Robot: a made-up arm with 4 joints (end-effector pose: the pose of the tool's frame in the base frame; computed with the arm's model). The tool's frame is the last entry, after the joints. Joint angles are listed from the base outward.
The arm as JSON. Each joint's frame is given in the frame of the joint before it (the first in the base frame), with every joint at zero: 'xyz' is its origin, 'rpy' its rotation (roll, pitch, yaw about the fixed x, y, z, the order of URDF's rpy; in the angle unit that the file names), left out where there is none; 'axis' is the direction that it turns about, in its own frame. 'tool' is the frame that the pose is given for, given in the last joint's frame.
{
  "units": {
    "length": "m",
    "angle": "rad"
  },
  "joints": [
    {
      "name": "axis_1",
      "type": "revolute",
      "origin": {
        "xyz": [
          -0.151,
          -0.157,
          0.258
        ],
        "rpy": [
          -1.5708,
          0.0,
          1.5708
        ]
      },
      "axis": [
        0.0,
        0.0,
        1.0
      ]
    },
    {
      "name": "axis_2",
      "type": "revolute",
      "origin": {
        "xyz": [
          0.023,
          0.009,
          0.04
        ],
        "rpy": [
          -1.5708,
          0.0,
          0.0
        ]
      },
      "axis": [
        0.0,
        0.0,
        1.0
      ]
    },
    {
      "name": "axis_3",
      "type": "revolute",
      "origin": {
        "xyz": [
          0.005,
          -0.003,
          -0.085
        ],
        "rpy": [
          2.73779,
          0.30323,
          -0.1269
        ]
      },
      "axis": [
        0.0,
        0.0,
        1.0
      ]
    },
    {
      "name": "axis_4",
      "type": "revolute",
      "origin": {
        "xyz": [
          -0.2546,
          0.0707,
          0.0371
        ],
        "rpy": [
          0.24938,
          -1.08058,
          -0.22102
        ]
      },
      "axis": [
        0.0,
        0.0,
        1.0
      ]
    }
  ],
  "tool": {
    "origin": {
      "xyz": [
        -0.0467,
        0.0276,
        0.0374
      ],
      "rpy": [
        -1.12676,
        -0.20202,
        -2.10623
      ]
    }
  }
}
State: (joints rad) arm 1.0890 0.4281 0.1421 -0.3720
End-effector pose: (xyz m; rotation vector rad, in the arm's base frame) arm -0.3542 -0.2835 0.4590 -0.7782 0.0451 -0.8454
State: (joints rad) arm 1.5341 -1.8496 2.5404 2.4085
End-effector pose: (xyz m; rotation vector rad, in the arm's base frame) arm -0.4083 0.1070 0.1956 -2.4300 -1.1387 0.0690
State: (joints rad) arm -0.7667 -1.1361 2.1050 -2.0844
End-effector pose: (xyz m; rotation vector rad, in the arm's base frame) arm -0.1274 -0.1911 0.6182 -0.8839 -0.6217 0.3158
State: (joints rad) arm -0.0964 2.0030 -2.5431 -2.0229
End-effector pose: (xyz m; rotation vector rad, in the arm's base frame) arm 0.0780 -0.1268 0.4778 -2.0989 0.9523 -0.5840
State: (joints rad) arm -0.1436 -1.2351 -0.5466 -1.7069
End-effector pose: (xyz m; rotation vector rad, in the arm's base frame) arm -0.0863 -0.4129 0.2348 -0.6343 1.8818 0.0136
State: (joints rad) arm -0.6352 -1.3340 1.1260 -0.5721
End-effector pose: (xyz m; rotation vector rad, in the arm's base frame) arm 0.0840 -0.0861 0.4606 -0.1390 -0.5671 1.5610
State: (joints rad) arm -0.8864 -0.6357 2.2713 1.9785
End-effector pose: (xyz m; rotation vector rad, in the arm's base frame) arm -0.1423 -0.1916 0.6149 -0.7750 1.2220 -1.6083
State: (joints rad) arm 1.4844 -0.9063 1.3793 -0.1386
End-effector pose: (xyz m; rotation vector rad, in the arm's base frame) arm 0.0986 0.0054 0.1321 -1.3582 1.0957 1.6492
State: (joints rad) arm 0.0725 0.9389 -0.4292 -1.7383
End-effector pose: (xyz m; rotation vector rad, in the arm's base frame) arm -0.4863 -0.0954 0.2692 1.3933 1.7609 -1.4061
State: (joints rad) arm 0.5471 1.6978 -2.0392 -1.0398
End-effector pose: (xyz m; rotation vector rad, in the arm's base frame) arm 0.0497 0.1082 0.2429 -2.5305 0.5982 1.0831
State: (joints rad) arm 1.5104 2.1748 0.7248 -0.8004
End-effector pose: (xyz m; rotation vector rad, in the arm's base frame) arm -0.4977 -0.0833 0.1631 -0.3508 -0.8869 -1.9627
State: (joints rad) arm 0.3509 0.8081 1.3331 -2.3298
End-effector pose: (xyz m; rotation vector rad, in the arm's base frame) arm -0.1687 -0.2994 0.5375 -0.8766 1.6284 -1.5974
